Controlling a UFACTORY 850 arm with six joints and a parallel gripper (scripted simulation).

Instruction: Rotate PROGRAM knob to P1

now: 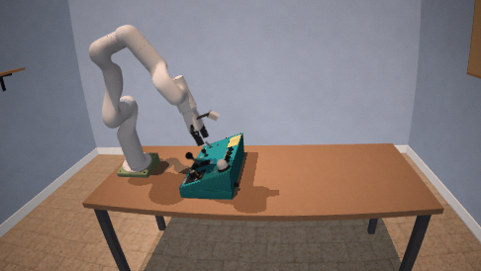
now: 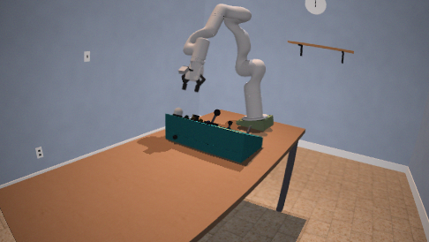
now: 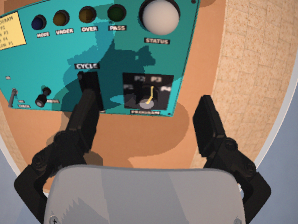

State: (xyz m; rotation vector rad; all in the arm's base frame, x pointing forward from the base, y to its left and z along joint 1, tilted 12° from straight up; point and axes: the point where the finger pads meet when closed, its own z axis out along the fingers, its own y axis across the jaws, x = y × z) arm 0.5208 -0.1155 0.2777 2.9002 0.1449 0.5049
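Right now my hand is 6 cm past the program knob, 1 cm to the left of it and 18 cm above it. From my hand the other things lie so: teal console (5 cm behind, 17 cm to the left, 20 cm below); then cycle lever (10 cm behind, 11 cm to the left, 17 cm below); then mode knob (9 cm behind, 23 cm to the left, 18 cm below).
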